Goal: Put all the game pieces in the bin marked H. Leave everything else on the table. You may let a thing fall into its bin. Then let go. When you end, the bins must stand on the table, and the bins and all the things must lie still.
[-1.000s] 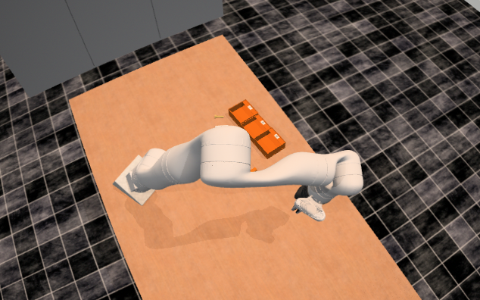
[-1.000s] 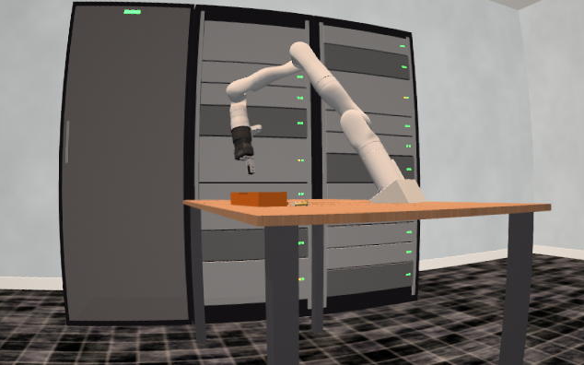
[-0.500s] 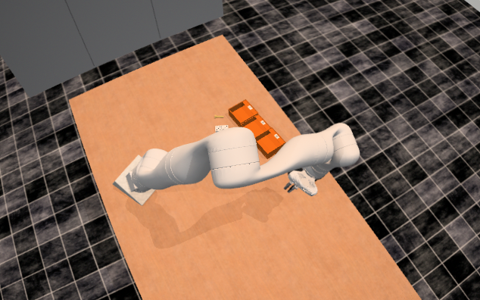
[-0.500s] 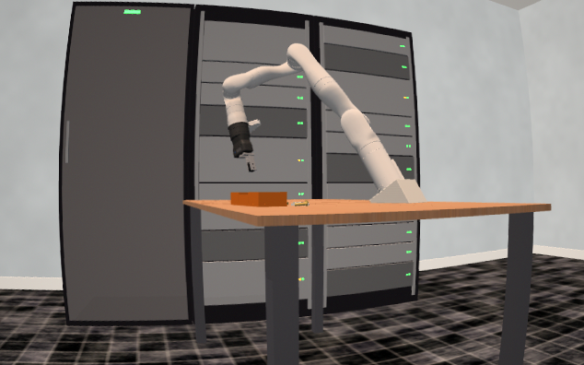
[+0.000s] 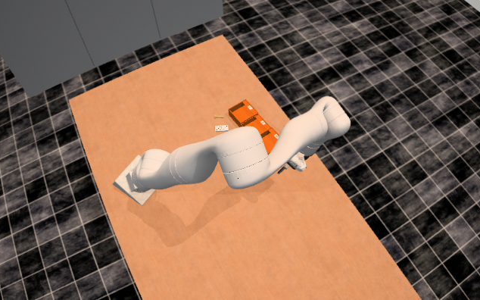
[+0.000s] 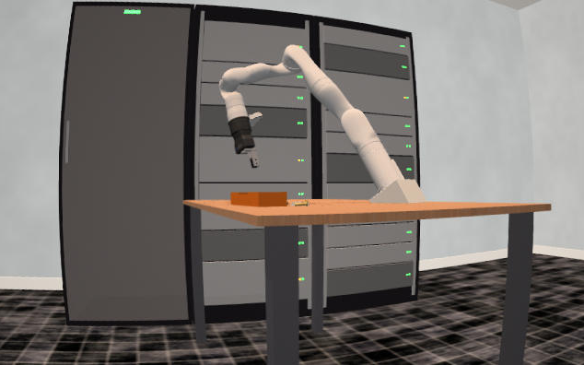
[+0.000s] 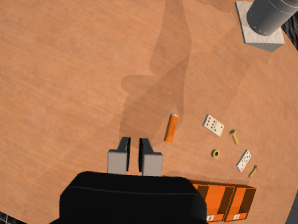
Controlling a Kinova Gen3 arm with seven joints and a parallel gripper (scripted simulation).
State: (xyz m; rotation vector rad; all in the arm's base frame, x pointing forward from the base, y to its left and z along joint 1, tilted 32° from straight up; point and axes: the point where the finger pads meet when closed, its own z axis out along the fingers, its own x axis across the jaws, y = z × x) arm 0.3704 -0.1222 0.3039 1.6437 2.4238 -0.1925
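The bin H lies 250 mm to the left of my hand, 130 mm below it and 60 mm ahead of it. From my hand the other things lie so: nut (220 mm to the left, 140 mm below, 40 mm behind); then orange battery (140 mm below, 100 mm to the left, 50 mm behind); then white spotted game piece (190 mm to the left, 140 mm below, 90 mm behind).
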